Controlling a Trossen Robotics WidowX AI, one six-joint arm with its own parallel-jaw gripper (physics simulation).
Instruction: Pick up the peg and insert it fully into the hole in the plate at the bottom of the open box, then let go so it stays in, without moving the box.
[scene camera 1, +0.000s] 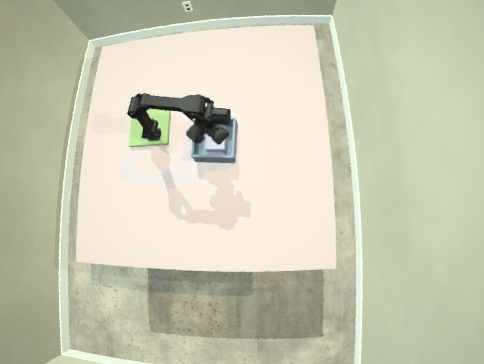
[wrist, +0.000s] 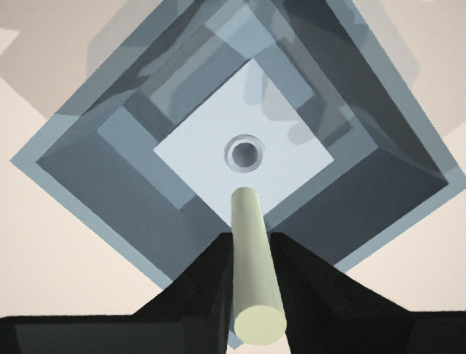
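Note:
My gripper is shut on the pale green round peg, which stands roughly along the line of view between the two black fingers. In the scene view the gripper is over the upper part of the blue open box. The white square plate lies at the bottom of the box. Its round hole shows near the plate's middle in the wrist view, and the peg's far end appears just below it in the picture, over the plate. The peg is hidden in the scene view. How high its end hangs I cannot tell.
The arm stands on a green base pad to the left of the box. The box's walls rise around the plate on all sides. The box stands on a large pale pink surface. The arm's shadow falls across it below the box.

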